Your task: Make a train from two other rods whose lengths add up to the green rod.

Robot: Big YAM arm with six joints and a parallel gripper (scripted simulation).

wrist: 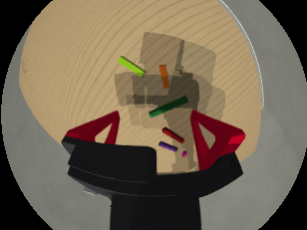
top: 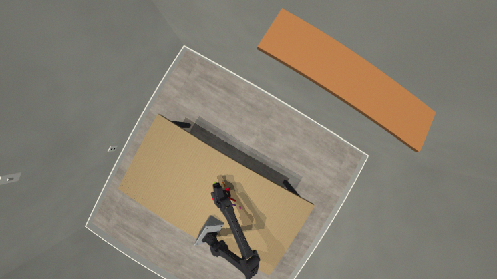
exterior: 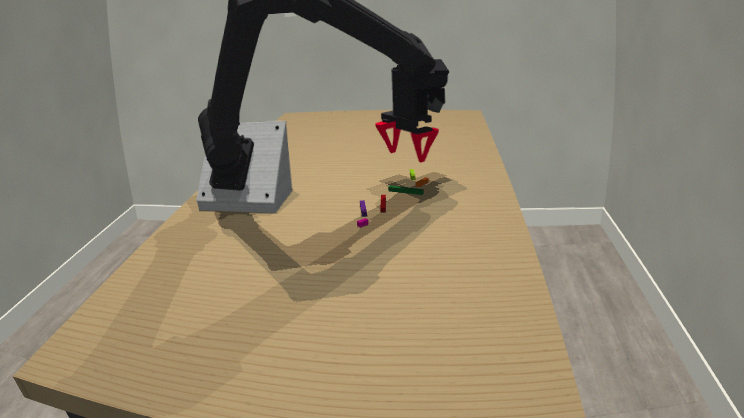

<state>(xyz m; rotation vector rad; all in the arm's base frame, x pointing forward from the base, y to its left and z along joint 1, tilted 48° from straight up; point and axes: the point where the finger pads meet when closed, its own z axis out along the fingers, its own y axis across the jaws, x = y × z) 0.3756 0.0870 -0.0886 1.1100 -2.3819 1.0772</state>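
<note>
Right now my hand is 21 cm to the left of the magenta rod, 7 cm above it and 6 cm past it. From my hand the other things lie so: orange rod (7 cm below, 3 cm ahead, 1 cm to the left); then lime rod (7 cm below, 6 cm to the left); then green rod (7 cm below, 4 cm to the right).
</note>
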